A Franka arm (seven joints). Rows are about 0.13 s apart.
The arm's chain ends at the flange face. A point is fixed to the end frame.
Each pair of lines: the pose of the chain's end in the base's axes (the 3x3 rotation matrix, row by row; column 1 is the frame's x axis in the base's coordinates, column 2 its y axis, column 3 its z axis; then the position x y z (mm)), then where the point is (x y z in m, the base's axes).
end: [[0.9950, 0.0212, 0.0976], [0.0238, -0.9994, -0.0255], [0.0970, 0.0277, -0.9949]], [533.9, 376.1, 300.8]
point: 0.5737 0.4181 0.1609
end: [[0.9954, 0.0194, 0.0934], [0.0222, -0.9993, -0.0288], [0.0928, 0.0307, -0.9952]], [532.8, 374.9, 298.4]
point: 0.5721 0.4164 0.1582
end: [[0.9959, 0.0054, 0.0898], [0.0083, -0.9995, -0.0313], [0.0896, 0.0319, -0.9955]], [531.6, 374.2, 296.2]
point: 0.5710 0.4150 0.1558
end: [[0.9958, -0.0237, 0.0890], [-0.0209, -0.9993, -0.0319], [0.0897, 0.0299, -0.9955]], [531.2, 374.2, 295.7]
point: 0.5718 0.4141 0.1554
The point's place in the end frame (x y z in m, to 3 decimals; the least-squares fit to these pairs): 0.027 -0.045 0.142
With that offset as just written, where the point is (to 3 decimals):
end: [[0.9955, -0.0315, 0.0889], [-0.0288, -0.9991, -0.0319], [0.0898, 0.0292, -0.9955]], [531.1, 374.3, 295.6]
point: 0.572 0.414 0.155
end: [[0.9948, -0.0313, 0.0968], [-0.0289, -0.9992, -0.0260], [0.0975, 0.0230, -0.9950]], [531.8, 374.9, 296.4]
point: 0.574 0.415 0.157
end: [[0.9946, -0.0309, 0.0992], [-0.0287, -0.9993, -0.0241], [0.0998, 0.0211, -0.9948]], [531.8, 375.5, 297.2]
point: 0.574 0.416 0.158
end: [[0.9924, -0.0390, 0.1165], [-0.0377, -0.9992, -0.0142], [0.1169, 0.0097, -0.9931]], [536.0, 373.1, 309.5]
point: 0.581 0.415 0.171
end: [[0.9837, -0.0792, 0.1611], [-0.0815, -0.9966, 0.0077], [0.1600, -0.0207, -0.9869]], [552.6, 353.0, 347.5]
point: 0.606 0.397 0.213
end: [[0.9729, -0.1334, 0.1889], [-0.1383, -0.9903, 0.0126], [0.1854, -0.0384, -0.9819]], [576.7, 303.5, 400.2]
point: 0.636 0.346 0.268
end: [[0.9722, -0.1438, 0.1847], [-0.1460, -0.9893, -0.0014], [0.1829, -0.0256, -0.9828]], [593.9, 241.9, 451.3]
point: 0.653 0.282 0.318
